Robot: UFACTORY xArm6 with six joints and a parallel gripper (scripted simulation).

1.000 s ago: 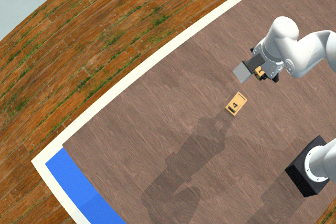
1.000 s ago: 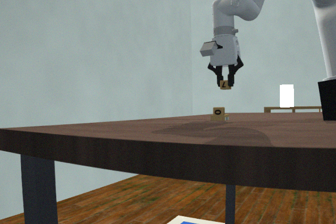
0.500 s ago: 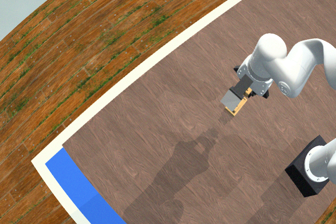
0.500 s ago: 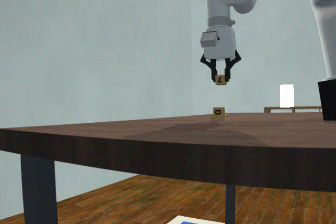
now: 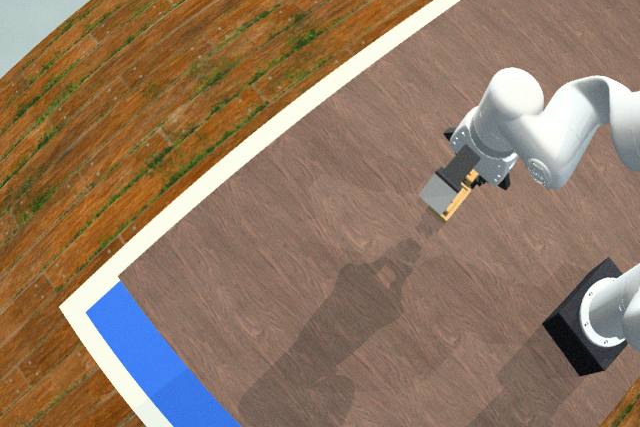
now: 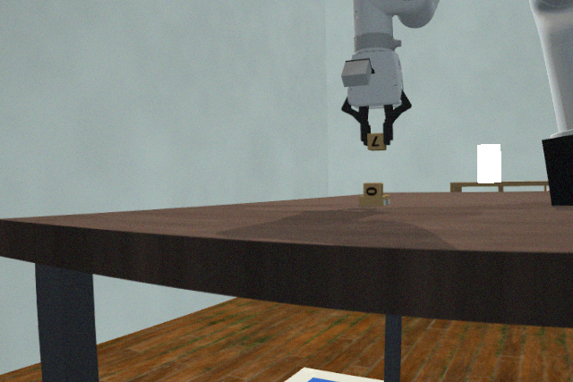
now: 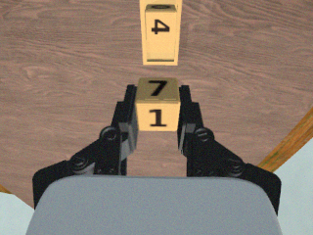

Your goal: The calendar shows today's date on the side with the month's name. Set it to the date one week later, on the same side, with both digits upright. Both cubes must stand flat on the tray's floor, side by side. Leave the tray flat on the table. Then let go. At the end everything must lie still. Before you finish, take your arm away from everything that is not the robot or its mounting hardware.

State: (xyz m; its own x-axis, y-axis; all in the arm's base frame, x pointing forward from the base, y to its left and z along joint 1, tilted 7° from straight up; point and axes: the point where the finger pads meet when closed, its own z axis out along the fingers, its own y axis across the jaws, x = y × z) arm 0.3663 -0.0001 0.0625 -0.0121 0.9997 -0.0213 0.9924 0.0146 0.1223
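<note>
My gripper is now 120 mm above the tray and 20 mm to the right of it. From my hand the other things lie so: wooden cube: 10 mm below.
</note>
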